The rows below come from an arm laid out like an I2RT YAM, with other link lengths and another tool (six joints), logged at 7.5 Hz.
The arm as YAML. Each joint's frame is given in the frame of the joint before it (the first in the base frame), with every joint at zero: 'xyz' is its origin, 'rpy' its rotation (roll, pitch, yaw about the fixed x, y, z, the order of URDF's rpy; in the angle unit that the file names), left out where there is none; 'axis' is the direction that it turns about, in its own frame. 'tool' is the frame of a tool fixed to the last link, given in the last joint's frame.
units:
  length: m
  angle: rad
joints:
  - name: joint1
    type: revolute
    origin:
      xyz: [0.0, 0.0, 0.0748]
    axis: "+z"
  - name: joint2
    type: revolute
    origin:
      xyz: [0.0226, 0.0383, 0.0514]
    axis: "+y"
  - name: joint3
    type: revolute
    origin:
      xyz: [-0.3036, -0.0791, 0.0]
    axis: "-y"
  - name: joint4
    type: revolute
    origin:
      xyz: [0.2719, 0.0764, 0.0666]
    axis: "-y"
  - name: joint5
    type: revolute
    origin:
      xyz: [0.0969, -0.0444, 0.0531]
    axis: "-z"
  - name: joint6
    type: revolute
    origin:
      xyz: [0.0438, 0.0, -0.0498]
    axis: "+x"
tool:
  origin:
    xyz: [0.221, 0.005, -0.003]
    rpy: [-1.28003, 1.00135, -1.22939]
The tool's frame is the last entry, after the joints.
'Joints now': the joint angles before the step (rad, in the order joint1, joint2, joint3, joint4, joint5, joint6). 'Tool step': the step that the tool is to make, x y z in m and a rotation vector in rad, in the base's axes. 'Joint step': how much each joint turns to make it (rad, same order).
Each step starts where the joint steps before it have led.
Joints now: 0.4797 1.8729 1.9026 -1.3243 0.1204 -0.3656
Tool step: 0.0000 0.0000 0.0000 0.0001 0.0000 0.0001
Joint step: -0.0001 -0.0001 -0.0001 0.0001 -0.0001 -0.0001
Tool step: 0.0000 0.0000 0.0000 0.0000 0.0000 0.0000
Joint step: 0.0000 0.0000 0.0000 0.0000 0.0000 0.0000
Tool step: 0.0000 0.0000 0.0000 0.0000 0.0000 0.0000
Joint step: 0.0000 0.0000 0.0000 0.0000 0.0000 0.0000
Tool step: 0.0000 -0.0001 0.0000 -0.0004 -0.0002 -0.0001
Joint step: 0.0001 -0.0002 -0.0003 0.0001 0.0005 0.0000
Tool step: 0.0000 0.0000 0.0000 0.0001 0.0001 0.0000
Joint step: -0.0001 0.0001 0.0001 -0.0001 -0.0002 0.0000
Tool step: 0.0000 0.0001 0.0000 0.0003 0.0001 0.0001
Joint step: 0.0000 0.0001 0.0002 0.0000 -0.0003 0.0000
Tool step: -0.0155 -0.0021 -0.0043 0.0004 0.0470 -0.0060
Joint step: 0.0000 0.0002 0.0003 -0.0429 -0.0198 0.0115
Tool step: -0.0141 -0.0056 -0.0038 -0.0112 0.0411 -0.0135
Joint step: -0.0003 -0.0003 -0.0021 -0.0413 -0.0060 0.0149
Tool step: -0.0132 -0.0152 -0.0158 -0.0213 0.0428 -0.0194
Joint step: -0.0172 -0.0158 -0.0687 0.0049 -0.0001 0.0022
